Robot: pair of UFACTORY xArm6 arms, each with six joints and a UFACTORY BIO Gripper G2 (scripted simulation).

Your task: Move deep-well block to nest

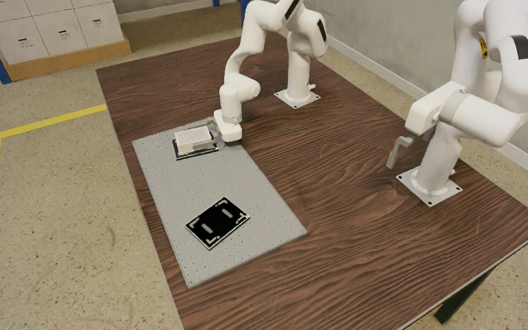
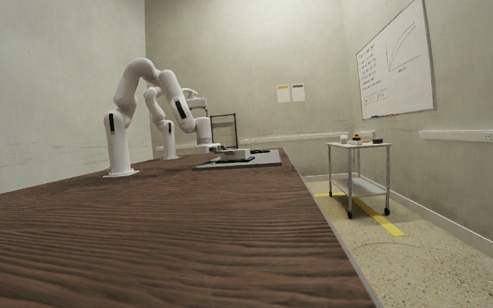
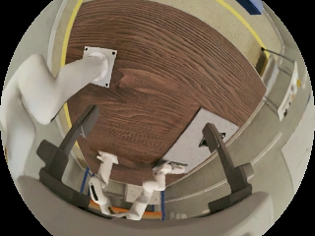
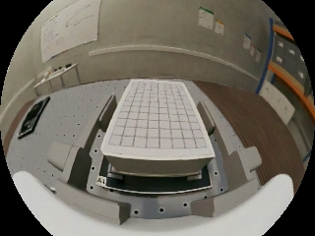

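The white deep-well block lies 1 cm below my right hand and 1 cm ahead of it. Round my right hand: grey perforated board: 19 cm to the left, 6 cm ahead, 5 cm below.
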